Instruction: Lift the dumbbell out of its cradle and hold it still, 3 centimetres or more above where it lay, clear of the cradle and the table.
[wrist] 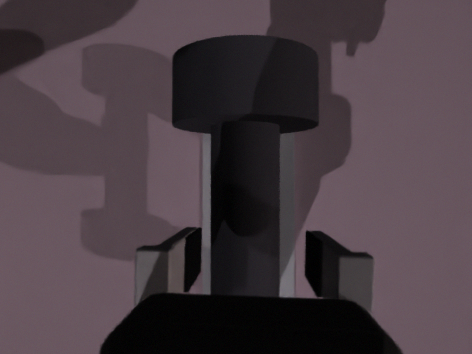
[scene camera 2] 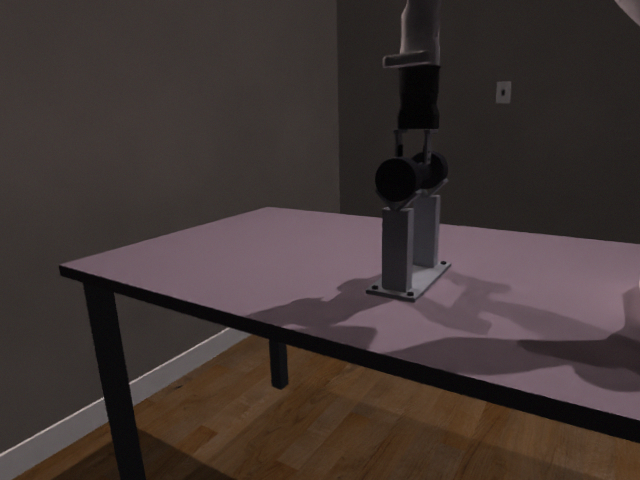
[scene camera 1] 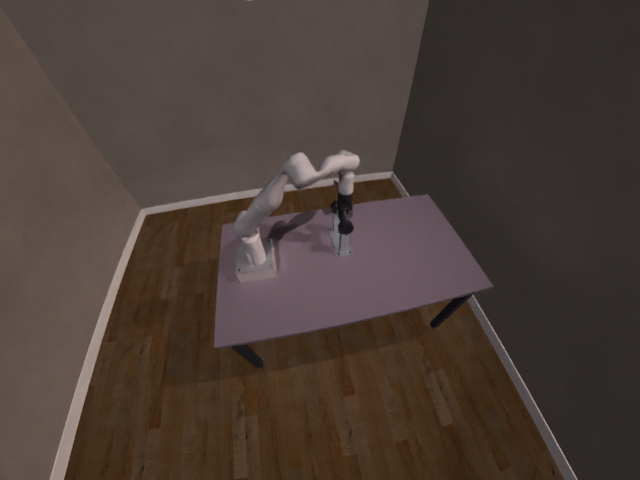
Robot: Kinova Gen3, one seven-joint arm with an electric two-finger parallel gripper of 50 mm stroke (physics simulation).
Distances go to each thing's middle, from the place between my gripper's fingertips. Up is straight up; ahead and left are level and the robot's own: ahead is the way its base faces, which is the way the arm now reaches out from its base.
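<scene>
Grey cradle (scene camera 2: 410, 236), 14 cm below my hand. My gripper, 2 cm above the black dumbbell (scene camera 2: 396, 179).
</scene>
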